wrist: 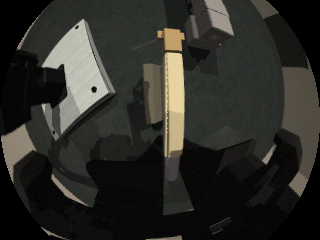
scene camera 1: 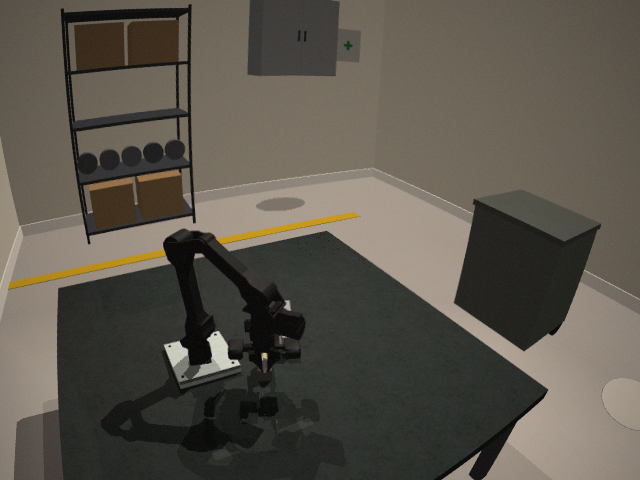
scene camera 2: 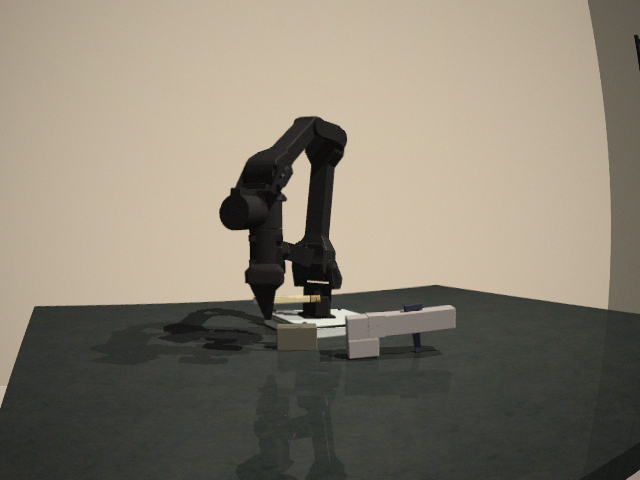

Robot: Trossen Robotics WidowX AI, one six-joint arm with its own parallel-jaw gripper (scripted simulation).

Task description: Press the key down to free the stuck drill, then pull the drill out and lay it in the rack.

The gripper carries a drill. Also in view: a housing and a rack block.
The gripper shows as well in the wrist view and in scene camera 1.
